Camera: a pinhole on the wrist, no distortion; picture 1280 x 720 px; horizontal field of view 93.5 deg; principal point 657.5 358.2 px. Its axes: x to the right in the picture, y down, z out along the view. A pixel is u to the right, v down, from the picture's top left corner.
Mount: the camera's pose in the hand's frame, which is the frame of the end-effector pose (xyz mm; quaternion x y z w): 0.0 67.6 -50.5 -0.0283 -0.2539 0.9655 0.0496
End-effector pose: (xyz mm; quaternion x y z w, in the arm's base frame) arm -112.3 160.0 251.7 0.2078 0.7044 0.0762 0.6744
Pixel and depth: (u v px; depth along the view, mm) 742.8 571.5 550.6
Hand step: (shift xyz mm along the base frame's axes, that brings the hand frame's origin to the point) 255.7 -437.1 -39.8
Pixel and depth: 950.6 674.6 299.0
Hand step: 88.4 -272.6 79.6
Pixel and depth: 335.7 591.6 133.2
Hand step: 31.5 -30.2 -74.0
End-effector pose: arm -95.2 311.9 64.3 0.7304 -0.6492 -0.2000 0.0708
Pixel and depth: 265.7 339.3 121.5
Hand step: -20.2 -58.7 -66.8
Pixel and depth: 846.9 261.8 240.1
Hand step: -67.0 117.5 -143.8
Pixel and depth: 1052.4 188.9 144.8
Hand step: -82.8 108.4 -48.3
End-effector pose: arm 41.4 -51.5 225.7 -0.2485 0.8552 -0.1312 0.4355
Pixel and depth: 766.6 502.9 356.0
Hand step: 277.3 -93.7 17.9
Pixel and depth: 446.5 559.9 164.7
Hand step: 55.5 -78.2 -36.9
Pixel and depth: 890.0 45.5 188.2
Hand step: 147.1 99.2 -69.7
